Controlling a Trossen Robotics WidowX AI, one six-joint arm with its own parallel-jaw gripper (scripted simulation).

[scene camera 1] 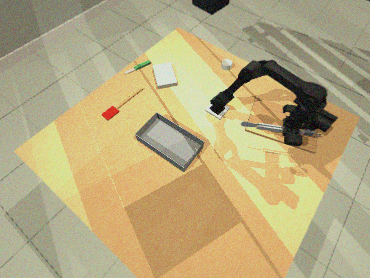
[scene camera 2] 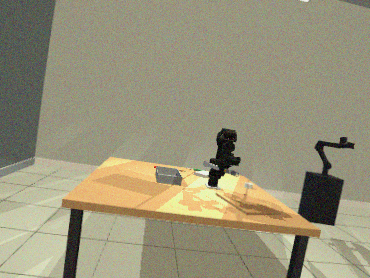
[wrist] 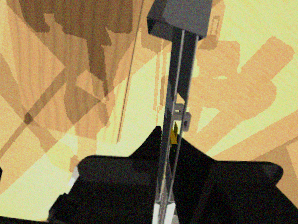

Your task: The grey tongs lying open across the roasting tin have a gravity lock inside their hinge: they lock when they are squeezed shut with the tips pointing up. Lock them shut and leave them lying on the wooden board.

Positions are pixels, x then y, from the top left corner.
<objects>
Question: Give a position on a wooden board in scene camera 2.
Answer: At 244,203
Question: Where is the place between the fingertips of my gripper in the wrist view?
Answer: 161,130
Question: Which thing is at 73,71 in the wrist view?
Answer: A wooden board.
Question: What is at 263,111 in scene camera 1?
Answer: A wooden board.
</objects>
